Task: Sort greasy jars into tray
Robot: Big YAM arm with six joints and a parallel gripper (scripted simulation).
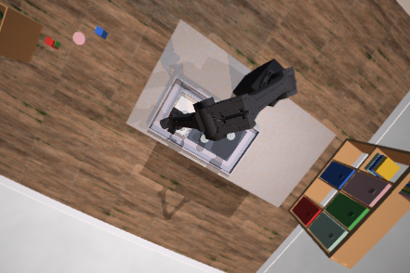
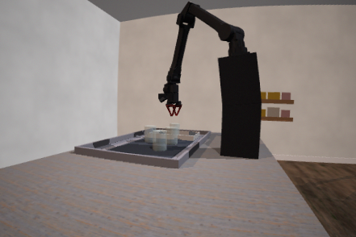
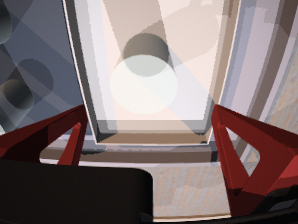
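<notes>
My gripper is now 10 mm past the pale tray and 140 mm above it. The rest, counted from my hand: dark drying mat 40 mm ahead, 320 mm to the left, 150 mm below.
</notes>
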